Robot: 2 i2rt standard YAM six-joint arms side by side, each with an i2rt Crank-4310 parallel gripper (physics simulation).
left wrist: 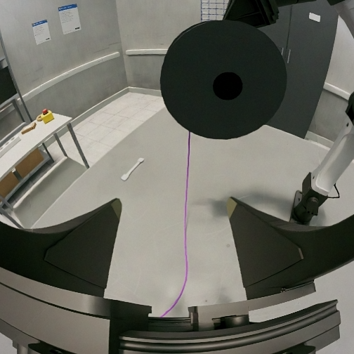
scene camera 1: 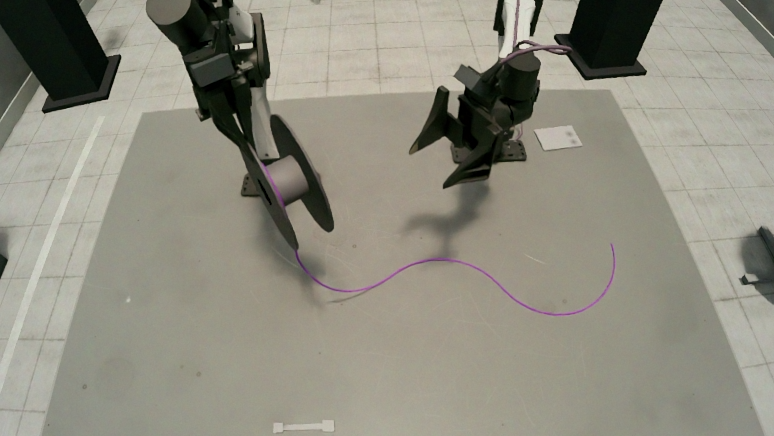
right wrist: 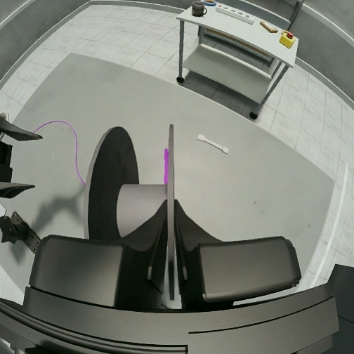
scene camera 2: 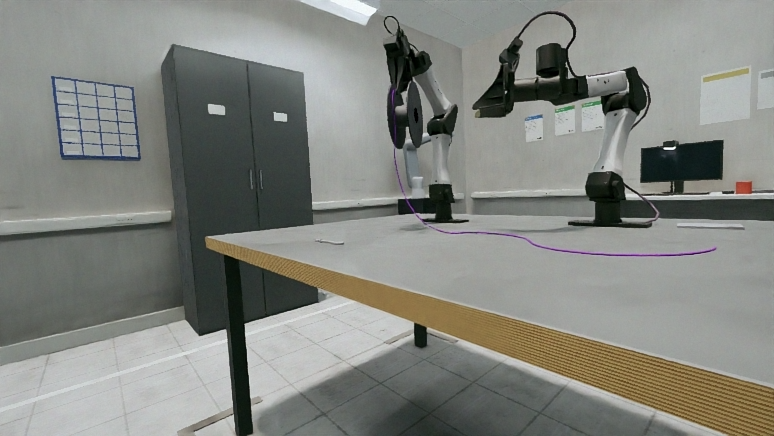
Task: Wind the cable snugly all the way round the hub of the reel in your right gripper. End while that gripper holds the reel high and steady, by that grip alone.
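Places are measured from the left arm's base along level axes (x ahead, y left, z up), in centimetres.
Pixels of known places: left gripper, fingertip midpoint: (scene camera 1: 425, 168) (scene camera 2: 473, 111); right gripper, fingertip midpoint: (scene camera 1: 255, 161) (scene camera 2: 395, 93); left arm's base, link origin: (scene camera 2: 607, 225); right arm's base, link origin: (scene camera 2: 444, 221).
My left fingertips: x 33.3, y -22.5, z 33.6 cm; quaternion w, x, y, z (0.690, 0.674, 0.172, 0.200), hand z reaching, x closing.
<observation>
Ahead of a thing's pixels: the offset from my left fingertips to its middle. Level surfaces: height alone.
My right gripper (scene camera 1: 258, 161) (scene camera 2: 395, 93) (right wrist: 170, 202) is shut on one flange of the dark reel {dx +3.6, dy -22.2, dz +2.8 cm} (scene camera 1: 293, 179) (scene camera 2: 401, 114) (left wrist: 195, 85) (right wrist: 140, 206), held above the table. The grey hub shows between the flanges. The purple cable (scene camera 1: 444, 259) (scene camera 2: 606, 254) (left wrist: 186, 220) (right wrist: 76, 145) shows at the hub beside the gripped flange, hangs from the reel, then lies in wavy curves on the table. Its free end lies at the right in scene camera 1. My left gripper (scene camera 1: 429, 169) (scene camera 2: 476, 112) (left wrist: 173, 200) (right wrist: 36, 160) is open and empty, above the table, apart from cable and reel.
A small white bar {dx +33.2, dy -24.3, dz -33.3 cm} (scene camera 1: 303, 426) (scene camera 2: 329, 242) (left wrist: 132, 169) (right wrist: 213, 144) and a white card {dx -37.8, dy +43.7, dz -33.3 cm} (scene camera 1: 557, 138) (scene camera 2: 710, 225) lie on the grey table {dz -33.6 cm} (scene camera 1: 379, 368) (scene camera 2: 487, 281). A side table (left wrist: 60, 121) (right wrist: 235, 30) with small objects stands beyond it.
</observation>
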